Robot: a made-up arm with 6 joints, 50 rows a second.
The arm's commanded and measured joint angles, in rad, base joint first. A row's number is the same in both.
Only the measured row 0 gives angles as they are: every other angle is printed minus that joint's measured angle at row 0.
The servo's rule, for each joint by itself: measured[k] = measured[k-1] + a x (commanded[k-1-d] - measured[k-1]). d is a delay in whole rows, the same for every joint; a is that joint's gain. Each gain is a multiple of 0.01, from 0.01 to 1. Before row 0 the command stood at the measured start. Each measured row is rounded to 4 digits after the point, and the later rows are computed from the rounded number. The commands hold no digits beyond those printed.
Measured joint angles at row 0:
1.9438, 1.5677, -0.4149, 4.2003, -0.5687, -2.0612
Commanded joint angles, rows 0 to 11:
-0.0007, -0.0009, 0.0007, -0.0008, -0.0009, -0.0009
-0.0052, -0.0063, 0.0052, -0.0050, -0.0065, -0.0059
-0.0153, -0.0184, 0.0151, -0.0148, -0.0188, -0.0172
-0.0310, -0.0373, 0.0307, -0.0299, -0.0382, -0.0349
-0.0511, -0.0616, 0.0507, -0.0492, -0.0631, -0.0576
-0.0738, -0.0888, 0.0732, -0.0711, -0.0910, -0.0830
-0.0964, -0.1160, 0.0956, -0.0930, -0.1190, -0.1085
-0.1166, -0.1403, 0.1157, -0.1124, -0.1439, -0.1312
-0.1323, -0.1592, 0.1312, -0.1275, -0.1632, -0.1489
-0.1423, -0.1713, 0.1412, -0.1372, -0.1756, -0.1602
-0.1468, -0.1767, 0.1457, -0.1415, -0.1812, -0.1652
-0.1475, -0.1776, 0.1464, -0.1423, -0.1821, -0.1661
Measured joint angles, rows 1 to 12:
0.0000, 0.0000, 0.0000, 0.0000, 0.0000, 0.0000
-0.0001, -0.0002, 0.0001, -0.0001, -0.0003, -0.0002
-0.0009, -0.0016, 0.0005, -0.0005, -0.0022, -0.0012
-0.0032, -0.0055, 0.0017, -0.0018, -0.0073, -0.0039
-0.0076, -0.0128, 0.0040, -0.0043, -0.0169, -0.0092
-0.0146, -0.0240, 0.0077, -0.0083, -0.0312, -0.0174
-0.0241, -0.0389, 0.0129, -0.0140, -0.0497, -0.0286
-0.0357, -0.0566, 0.0195, -0.0211, -0.0712, -0.0422
-0.0486, -0.0759, 0.0272, -0.0293, -0.0937, -0.0573
-0.0620, -0.0951, 0.0355, -0.0381, -0.1152, -0.0729
-0.0748, -0.1126, 0.0440, -0.0470, -0.1339, -0.0877
-0.0863, -0.1273, 0.0521, -0.0555, -0.1486, -0.1009
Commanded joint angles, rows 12 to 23:
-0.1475, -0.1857, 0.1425, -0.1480, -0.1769, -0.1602
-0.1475, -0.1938, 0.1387, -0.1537, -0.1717, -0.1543
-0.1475, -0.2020, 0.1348, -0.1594, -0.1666, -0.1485
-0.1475, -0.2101, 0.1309, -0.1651, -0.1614, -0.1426
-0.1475, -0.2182, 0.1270, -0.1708, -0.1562, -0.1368
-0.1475, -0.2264, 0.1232, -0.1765, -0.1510, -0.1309
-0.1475, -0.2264, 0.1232, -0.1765, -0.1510, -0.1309
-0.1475, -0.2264, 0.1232, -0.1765, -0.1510, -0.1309
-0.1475, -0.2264, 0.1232, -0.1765, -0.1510, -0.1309
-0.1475, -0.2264, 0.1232, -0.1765, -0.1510, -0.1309
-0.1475, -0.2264, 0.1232, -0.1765, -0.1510, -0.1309
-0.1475, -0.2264, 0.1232, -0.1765, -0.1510, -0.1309
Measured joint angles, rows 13 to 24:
-0.0961, -0.1389, 0.0596, -0.0633, -0.1590, -0.1120
-0.1043, -0.1497, 0.0662, -0.0709, -0.1645, -0.1202
-0.1112, -0.1598, 0.0720, -0.0784, -0.1667, -0.1260
-0.1170, -0.1695, 0.0770, -0.0857, -0.1667, -0.1298
-0.1219, -0.1788, 0.0813, -0.0928, -0.1651, -0.1320
-0.1260, -0.1879, 0.0850, -0.0998, -0.1623, -0.1328
-0.1294, -0.1968, 0.0881, -0.1067, -0.1588, -0.1325
-0.1323, -0.2036, 0.0909, -0.1130, -0.1564, -0.1322
-0.1347, -0.2088, 0.0935, -0.1187, -0.1547, -0.1320
-0.1367, -0.2128, 0.0959, -0.1239, -0.1536, -0.1318
-0.1384, -0.2159, 0.0981, -0.1286, -0.1528, -0.1316
-0.1399, -0.2183, 0.1001, -0.1329, -0.1522, -0.1315

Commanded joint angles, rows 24 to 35:
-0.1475, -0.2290, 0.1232, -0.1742, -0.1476, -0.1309
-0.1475, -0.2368, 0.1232, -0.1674, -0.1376, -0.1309
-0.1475, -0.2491, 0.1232, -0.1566, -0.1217, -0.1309
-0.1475, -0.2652, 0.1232, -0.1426, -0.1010, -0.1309
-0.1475, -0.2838, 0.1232, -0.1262, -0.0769, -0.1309
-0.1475, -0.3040, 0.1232, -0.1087, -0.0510, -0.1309
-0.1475, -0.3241, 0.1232, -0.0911, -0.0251, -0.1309
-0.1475, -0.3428, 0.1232, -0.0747, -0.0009, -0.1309
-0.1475, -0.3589, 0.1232, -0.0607, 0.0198, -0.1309
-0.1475, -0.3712, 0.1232, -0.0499, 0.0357, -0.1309
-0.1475, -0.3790, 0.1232, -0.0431, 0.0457, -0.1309
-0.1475, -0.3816, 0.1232, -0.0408, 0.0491, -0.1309
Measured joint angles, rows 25 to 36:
-0.1411, -0.2202, 0.1019, -0.1368, -0.1518, -0.1314
-0.1421, -0.2222, 0.1036, -0.1402, -0.1505, -0.1313
-0.1430, -0.2256, 0.1052, -0.1426, -0.1465, -0.1312
-0.1437, -0.2310, 0.1066, -0.1439, -0.1388, -0.1311
-0.1443, -0.2389, 0.1079, -0.1438, -0.1271, -0.1311
-0.1448, -0.2492, 0.1091, -0.1422, -0.1115, -0.1311
-0.1452, -0.2618, 0.1102, -0.1392, -0.0927, -0.1311
-0.1456, -0.2761, 0.1112, -0.1349, -0.0717, -0.1311
-0.1459, -0.2914, 0.1122, -0.1295, -0.0498, -0.1311
-0.1462, -0.3069, 0.1131, -0.1233, -0.0282, -0.1311
-0.1464, -0.3217, 0.1139, -0.1167, -0.0084, -0.1311
-0.1466, -0.3349, 0.1146, -0.1101, 0.0084, -0.1311

